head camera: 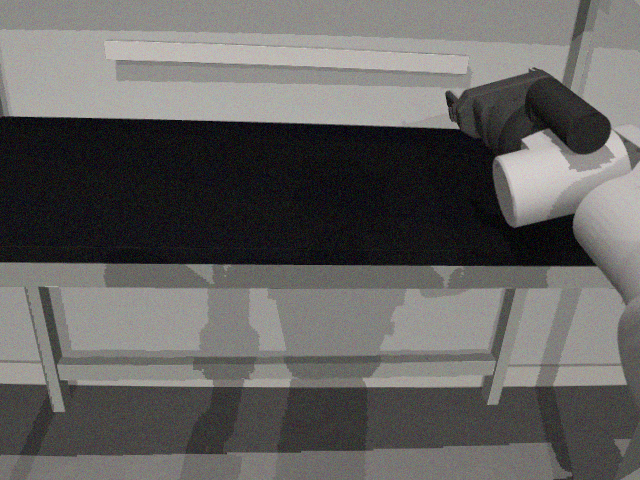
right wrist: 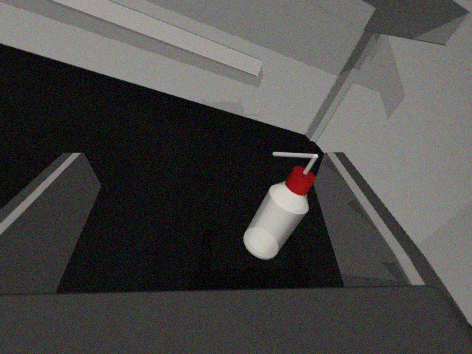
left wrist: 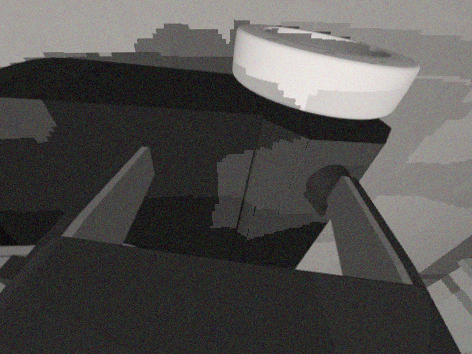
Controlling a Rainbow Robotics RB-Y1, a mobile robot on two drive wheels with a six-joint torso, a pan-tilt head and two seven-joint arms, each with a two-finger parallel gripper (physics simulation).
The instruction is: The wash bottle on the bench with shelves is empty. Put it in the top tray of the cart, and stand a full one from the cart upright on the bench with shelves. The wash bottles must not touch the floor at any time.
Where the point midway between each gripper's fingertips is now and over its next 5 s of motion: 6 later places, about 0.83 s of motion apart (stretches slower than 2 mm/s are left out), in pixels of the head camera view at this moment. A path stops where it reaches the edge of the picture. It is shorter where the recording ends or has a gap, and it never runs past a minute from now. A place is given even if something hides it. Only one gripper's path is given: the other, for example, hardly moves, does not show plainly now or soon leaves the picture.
My right gripper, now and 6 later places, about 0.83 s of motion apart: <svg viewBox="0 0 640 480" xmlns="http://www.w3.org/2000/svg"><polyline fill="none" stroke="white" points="490,86 463,78 470,82 494,86 498,81 493,79 487,76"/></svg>
